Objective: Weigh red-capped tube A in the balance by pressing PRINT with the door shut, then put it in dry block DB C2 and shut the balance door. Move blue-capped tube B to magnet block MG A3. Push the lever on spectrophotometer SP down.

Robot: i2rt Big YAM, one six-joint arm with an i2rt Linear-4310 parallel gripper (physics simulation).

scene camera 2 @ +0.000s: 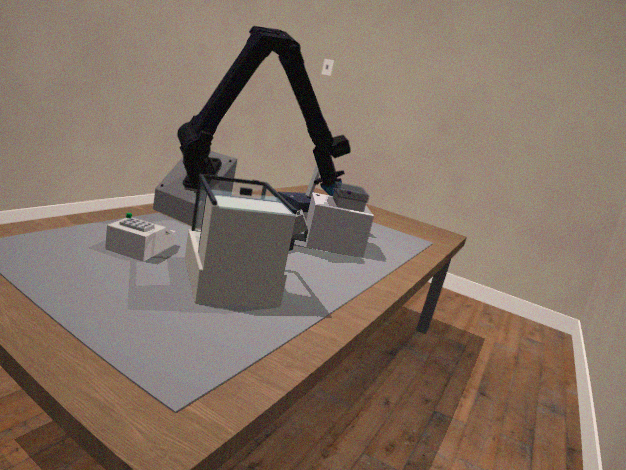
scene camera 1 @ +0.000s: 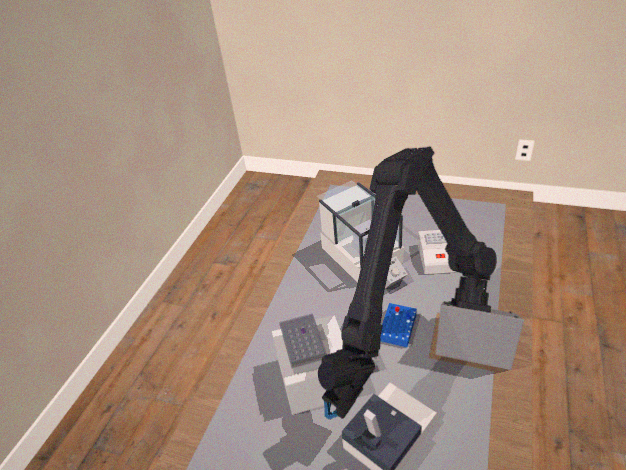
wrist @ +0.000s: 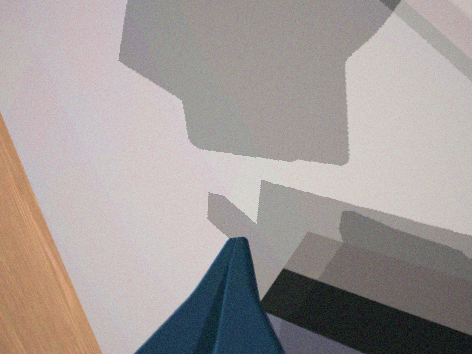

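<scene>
My gripper [scene camera 1: 331, 415] [scene camera 2: 328, 189] [wrist: 240, 248] is shut and empty, its blue fingertips above the mat between the white-based grey block and the spectrophotometer. The spectrophotometer [scene camera 1: 396, 440] [scene camera 2: 295, 198] has a dark top, and its pale lever [scene camera 1: 372, 423] [scene camera 2: 314, 181] stands up. A red cap [scene camera 1: 397, 309] shows in the blue rack [scene camera 1: 386, 335]; a darker blue spot there may be tube B's cap. The balance [scene camera 1: 331, 240] [scene camera 2: 242, 258] has glass panels; its door state is unclear. The grey block [scene camera 1: 309, 357] [scene camera 2: 351, 202] with many holes may be the dry block. The magnet block cannot be told for sure.
A white keypad box [scene camera 1: 428, 261] [scene camera 2: 126, 241] with a red display stands beside the balance. The arm's grey base [scene camera 1: 477, 336] [scene camera 2: 171, 194] stands at the mat's edge. The upper arm passes over the table and partly covers the balance. The wrist view shows the wooden table edge [wrist: 35, 260] at left.
</scene>
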